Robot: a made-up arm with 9 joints. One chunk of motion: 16 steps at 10 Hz.
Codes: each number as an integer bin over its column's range. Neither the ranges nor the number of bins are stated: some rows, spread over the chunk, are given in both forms.
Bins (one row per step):
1: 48 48 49 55 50 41
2: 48 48 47 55 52 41
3: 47 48 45 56 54 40
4: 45 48 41 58 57 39
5: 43 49 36 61 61 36
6: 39 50 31 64 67 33
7: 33 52 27 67 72 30
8: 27 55 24 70 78 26
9: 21 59 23 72 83 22
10: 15 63 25 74 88 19
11: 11 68 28 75 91 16
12: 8 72 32 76 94 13
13: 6 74 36 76 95 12
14: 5 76 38 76 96 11
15: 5 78 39 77 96 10
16: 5 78 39 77 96 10
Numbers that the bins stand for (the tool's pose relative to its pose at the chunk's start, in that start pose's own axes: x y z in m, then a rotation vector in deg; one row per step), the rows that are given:
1: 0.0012 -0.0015 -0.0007 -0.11 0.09 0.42
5: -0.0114 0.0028 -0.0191 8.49 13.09 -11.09
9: -0.0670 0.0463 -0.0375 24.27 39.09 -43.33
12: -0.0998 0.1027 -0.0247 30.01 52.09 -64.06
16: -0.1074 0.1288 -0.0148 31.44 54.45 -70.97
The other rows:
2: 0.0012 -0.0015 -0.0035 -0.11 2.45 0.42
3: -0.0013 -0.0015 -0.0064 1.32 4.82 -1.88
4: -0.0064 -0.0015 -0.0120 4.19 8.36 -4.18
6: -0.0215 0.0072 -0.0262 12.80 20.18 -18.00
7: -0.0367 0.0159 -0.0318 17.10 26.09 -24.91
8: -0.0518 0.0289 -0.0361 21.40 33.18 -34.12
10: -0.0821 0.0636 -0.0346 27.14 45.00 -50.24
11: -0.0922 0.0854 -0.0304 28.58 48.55 -57.15
13: -0.1048 0.1114 -0.0191 30.01 53.27 -66.36
14: -0.1074 0.1201 -0.0163 30.01 54.45 -68.67
15: -0.1074 0.1288 -0.0148 31.44 54.45 -70.97

